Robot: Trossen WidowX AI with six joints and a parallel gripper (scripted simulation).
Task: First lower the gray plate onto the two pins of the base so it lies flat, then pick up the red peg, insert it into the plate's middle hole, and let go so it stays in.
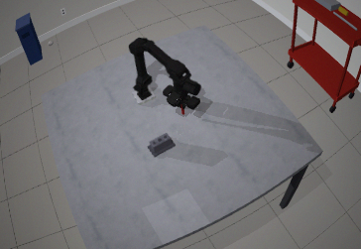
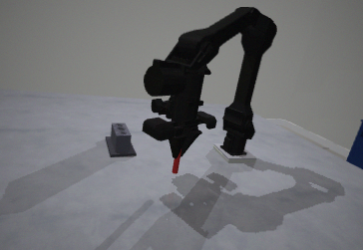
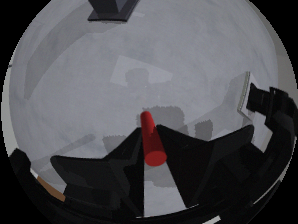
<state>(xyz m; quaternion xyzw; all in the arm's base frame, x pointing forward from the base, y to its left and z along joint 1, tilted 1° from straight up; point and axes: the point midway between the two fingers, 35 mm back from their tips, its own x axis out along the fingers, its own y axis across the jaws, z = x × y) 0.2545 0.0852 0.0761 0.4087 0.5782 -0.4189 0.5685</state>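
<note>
The gray plate is 90 mm ahead of my gripper tip, 190 mm to the right of it and 20 mm below it. Round my gripper tip: red peg: right at my gripper tip.
</note>
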